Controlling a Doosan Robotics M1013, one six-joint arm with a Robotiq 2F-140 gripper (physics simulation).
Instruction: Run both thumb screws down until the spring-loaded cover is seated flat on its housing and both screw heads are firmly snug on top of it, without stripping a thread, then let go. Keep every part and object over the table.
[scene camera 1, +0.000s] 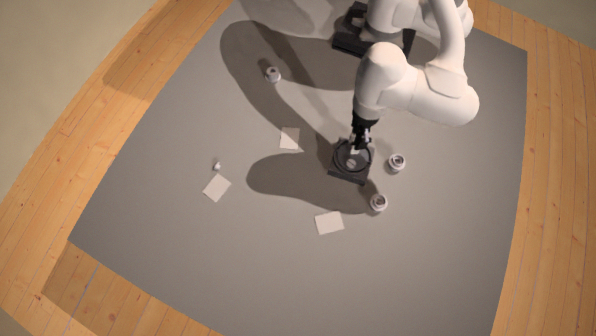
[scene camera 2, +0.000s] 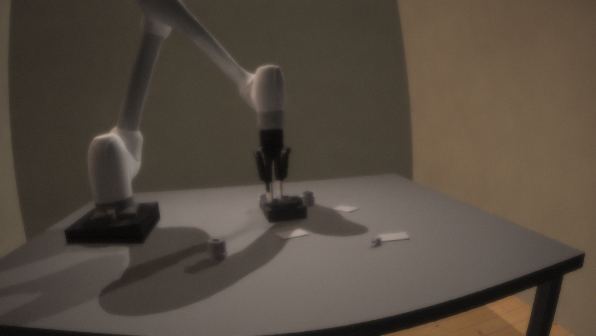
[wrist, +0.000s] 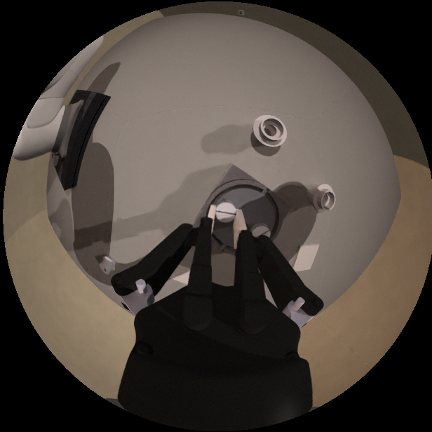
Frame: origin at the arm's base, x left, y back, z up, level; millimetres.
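Seen in the pictures: gripper, between the fingertips: (scene camera 1: 353, 147) (scene camera 2: 275, 201); arm's base, origin of its link: (scene camera 1: 382, 31) (scene camera 2: 116, 213).
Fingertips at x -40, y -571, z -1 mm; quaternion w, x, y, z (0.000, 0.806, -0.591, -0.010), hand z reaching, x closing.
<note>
Offsets run from my fingertips to a thing's middle. "spot": to the spot under its first point.
The square dark housing {dx +5, dy -29, dz -27 mm} (scene camera 1: 345, 175) (scene camera 2: 286, 215) (wrist: 231, 173) stands on the table. The round dark cover {dx +5, dy -29, dz -12 mm} (scene camera 1: 362, 161) (wrist: 250, 196) lies inside its ring. My gripper (scene camera 1: 355, 149) (scene camera 2: 274, 195) (wrist: 224, 215) points down, shut on one thumb screw (wrist: 226, 208), with a light fingertip on each side of its slotted head. The other thumb screw {dx +2, dy -61, dz -6 mm} (scene camera 1: 351, 163) (wrist: 260, 230) is beside the fingers, its slotted head uncovered on the cover. Whether the cover is flat and the heads touch it cannot be told; the shafts are hidden.
Flanged round parts stand right of the housing {dx +153, dy -2, dz -30 mm} (scene camera 1: 397, 163) (wrist: 270, 131), near its front corner {spot: dx +115, dy -142, dz -53 mm} (scene camera 1: 378, 202) (wrist: 326, 198) and at the back left (scene camera 1: 272, 75) (scene camera 2: 217, 248). Pale flat squares {dx -211, dy +13, dz -53 mm} (scene camera 1: 290, 138) {dx -394, dy -214, dz -53 mm} (scene camera 1: 217, 188) {dx -25, dy -240, dz -53 mm} (scene camera 1: 329, 223) and a small pale part {dx -413, dy -144, dz -45 mm} (scene camera 1: 216, 166) (scene camera 2: 376, 242) lie on the table.
</note>
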